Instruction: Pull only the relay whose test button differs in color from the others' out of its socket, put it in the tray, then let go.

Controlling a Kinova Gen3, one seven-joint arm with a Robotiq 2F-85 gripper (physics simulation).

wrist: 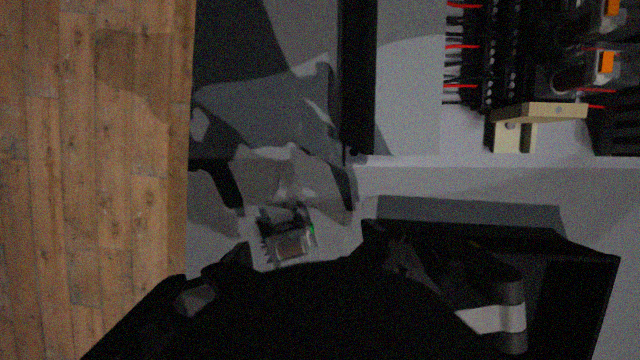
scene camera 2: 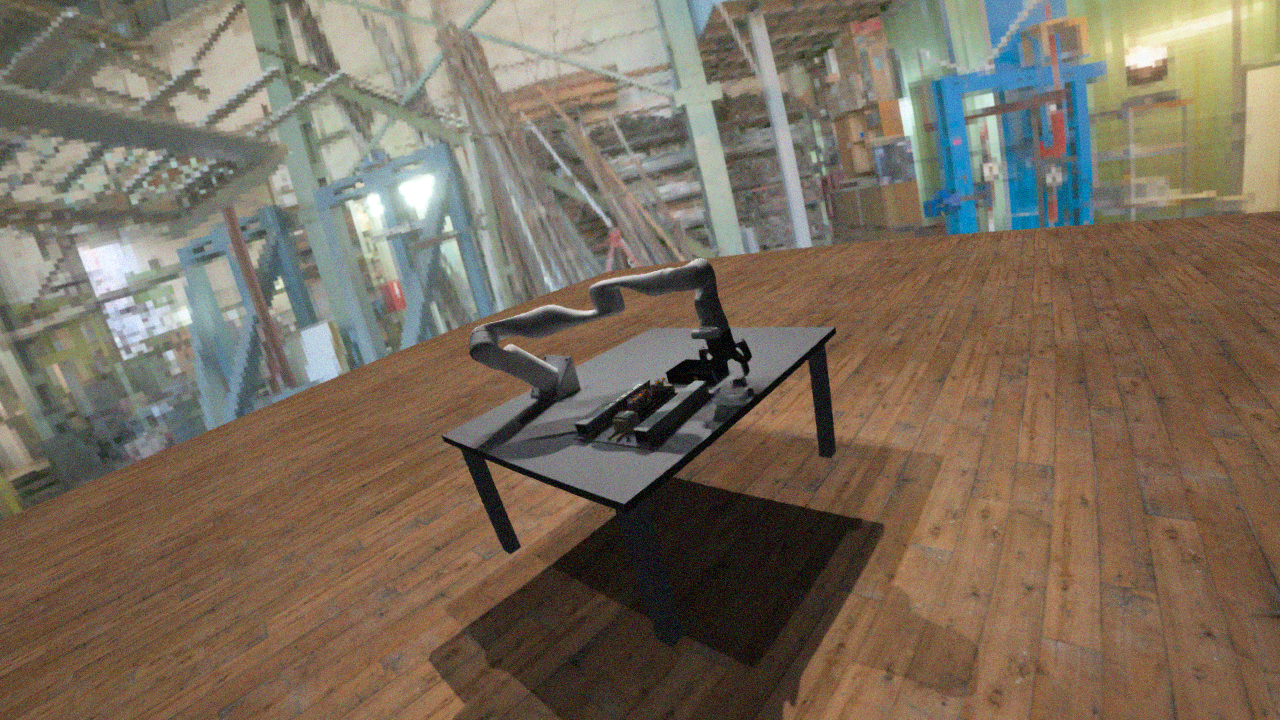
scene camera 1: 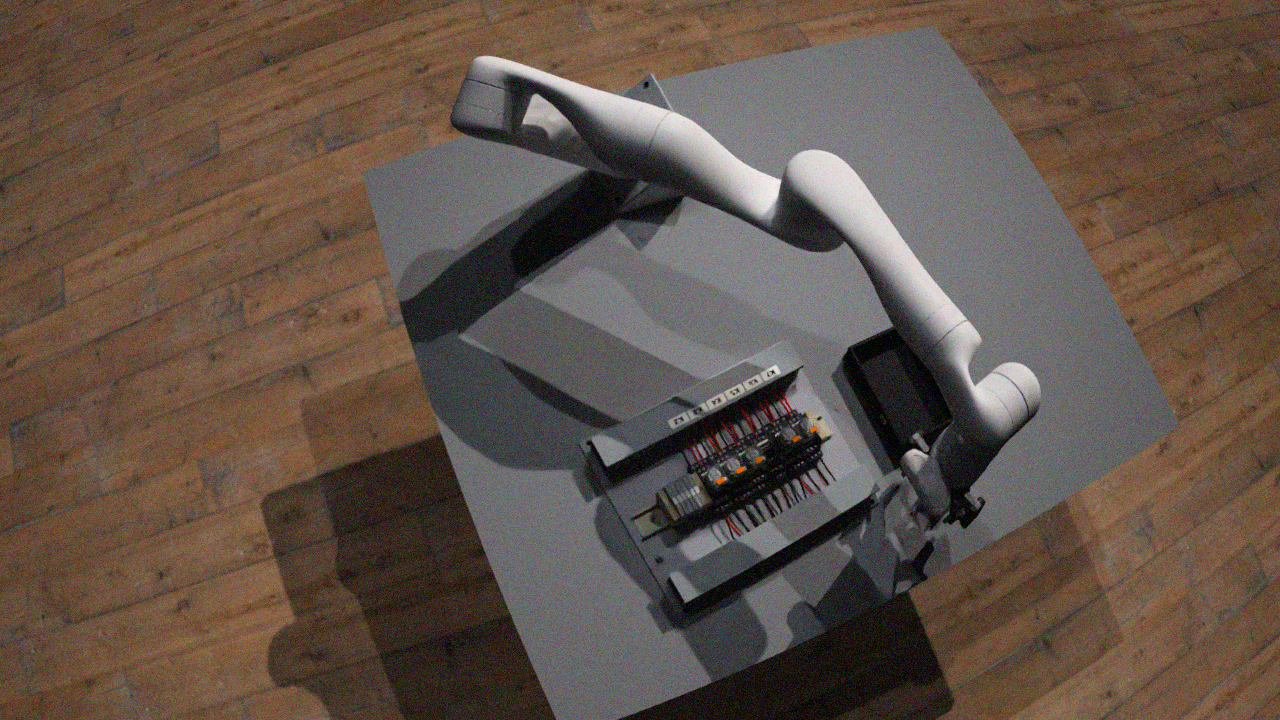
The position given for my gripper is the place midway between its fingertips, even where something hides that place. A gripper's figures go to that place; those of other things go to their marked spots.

Labels:
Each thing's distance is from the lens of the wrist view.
my gripper (wrist: 307,242): 0.17 m
mounting panel (wrist: 466,136): 0.21 m
beige end bracket (wrist: 528,112): 0.19 m

